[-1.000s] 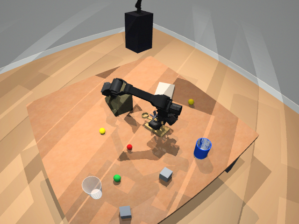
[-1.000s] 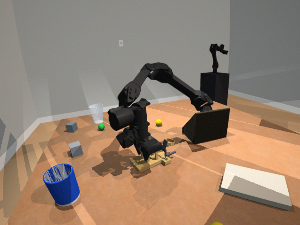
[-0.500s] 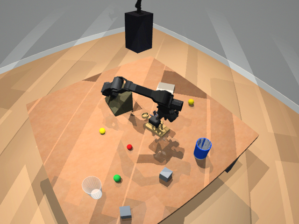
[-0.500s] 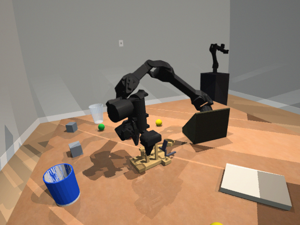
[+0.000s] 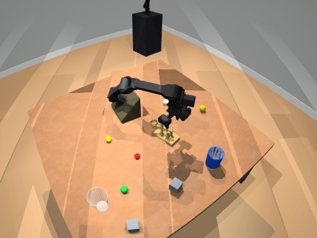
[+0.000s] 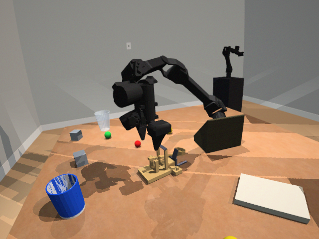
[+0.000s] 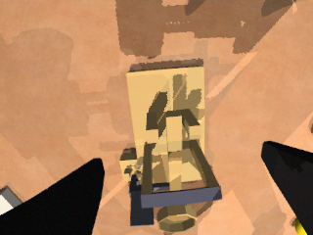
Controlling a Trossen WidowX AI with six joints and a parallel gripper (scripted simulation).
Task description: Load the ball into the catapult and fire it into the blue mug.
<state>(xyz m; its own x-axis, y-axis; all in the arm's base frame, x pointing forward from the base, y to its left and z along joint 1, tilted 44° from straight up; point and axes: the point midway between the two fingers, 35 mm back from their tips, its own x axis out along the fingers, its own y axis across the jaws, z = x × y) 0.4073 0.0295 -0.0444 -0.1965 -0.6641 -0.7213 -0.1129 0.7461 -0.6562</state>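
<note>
Right now the red ball is 3 cm behind my gripper tip, 23 cm to the right of it and 11 cm below it. The rest, counted from my gripper tip: white slab: 26 cm behind, 30 cm to the left, 12 cm below; wooden catapult: 7 cm behind, 7 cm below; blue mug: 29 cm ahead, 4 cm to the left, 10 cm below.
</note>
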